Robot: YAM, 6 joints.
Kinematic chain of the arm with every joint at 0, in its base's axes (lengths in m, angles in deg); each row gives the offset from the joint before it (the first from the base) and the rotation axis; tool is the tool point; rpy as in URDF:
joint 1: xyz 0 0 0.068 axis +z
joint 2: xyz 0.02 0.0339 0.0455 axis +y
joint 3: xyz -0.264 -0.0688 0 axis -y
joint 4: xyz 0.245 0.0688 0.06 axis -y
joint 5: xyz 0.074 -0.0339 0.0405 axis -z
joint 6: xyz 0.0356 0 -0.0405 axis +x
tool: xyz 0 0 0 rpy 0 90 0
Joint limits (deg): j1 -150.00..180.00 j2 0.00..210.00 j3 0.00..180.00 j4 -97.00..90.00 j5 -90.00..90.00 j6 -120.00..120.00
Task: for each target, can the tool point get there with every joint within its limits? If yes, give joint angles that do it. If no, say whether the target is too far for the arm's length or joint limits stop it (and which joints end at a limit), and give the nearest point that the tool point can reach.
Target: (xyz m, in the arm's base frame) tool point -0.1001 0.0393 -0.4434
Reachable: no: joint limits stop it (at a limit: joint 2) | nearest point -0.1253 0.0492 -0.3619 | short by 0.086 m
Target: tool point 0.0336 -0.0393 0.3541
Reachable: yes | joints -90.34 16.82 23.12 59.53 -71.74 18.13
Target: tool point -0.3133 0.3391 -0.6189
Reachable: no: too far | nearest point -0.2508 0.2715 -0.3595 | short by 0.275 m
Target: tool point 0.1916 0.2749 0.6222
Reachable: yes | joints -122.71 54.71 160.51 30.74 -20.82 101.38
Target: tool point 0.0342 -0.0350 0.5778
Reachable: yes | joints 96.81 51.97 125.84 -71.21 56.76 13.43
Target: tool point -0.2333 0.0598 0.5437
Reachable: yes | joints -19.77 17.00 96.59 6.19 39.41 -35.35
